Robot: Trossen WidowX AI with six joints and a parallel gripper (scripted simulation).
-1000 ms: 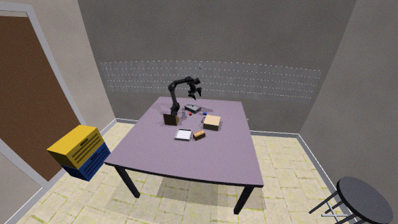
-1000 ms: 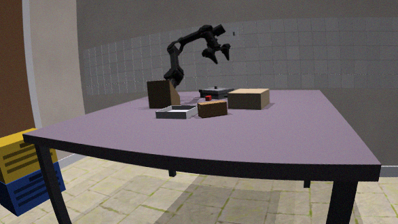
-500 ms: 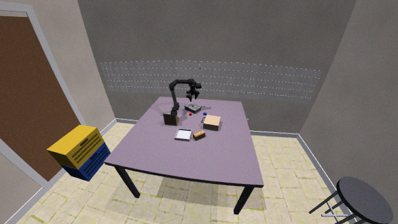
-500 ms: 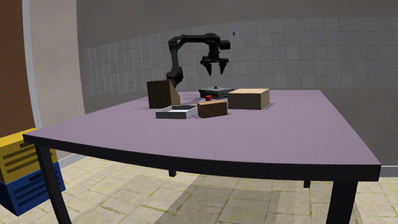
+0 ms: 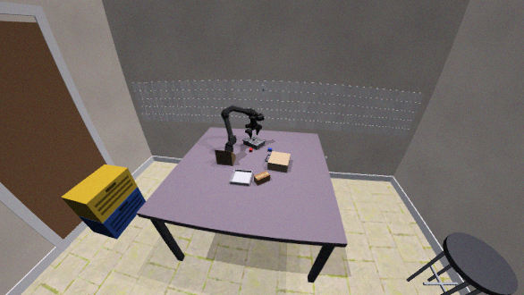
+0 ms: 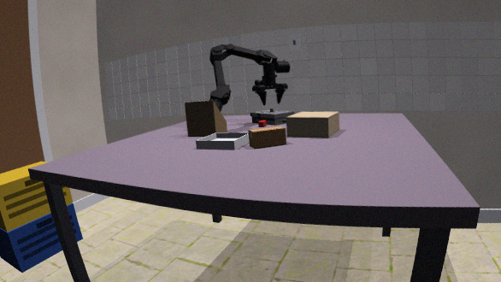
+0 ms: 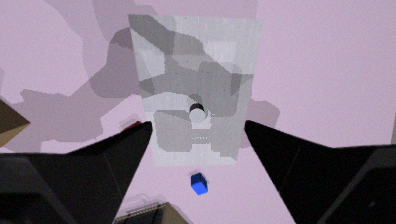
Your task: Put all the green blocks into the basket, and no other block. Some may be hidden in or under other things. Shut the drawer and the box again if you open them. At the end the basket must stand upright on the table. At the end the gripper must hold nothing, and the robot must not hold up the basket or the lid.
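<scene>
The flat lid lies 7 cm below my hand. The rest, counted from my hand: small brown box 50 cm to the right, 20 cm ahead, 9 cm below; then red block 13 cm to the right, 11 cm below; then tray 51 cm to the right, 11 cm below, 5 cm ahead.
</scene>
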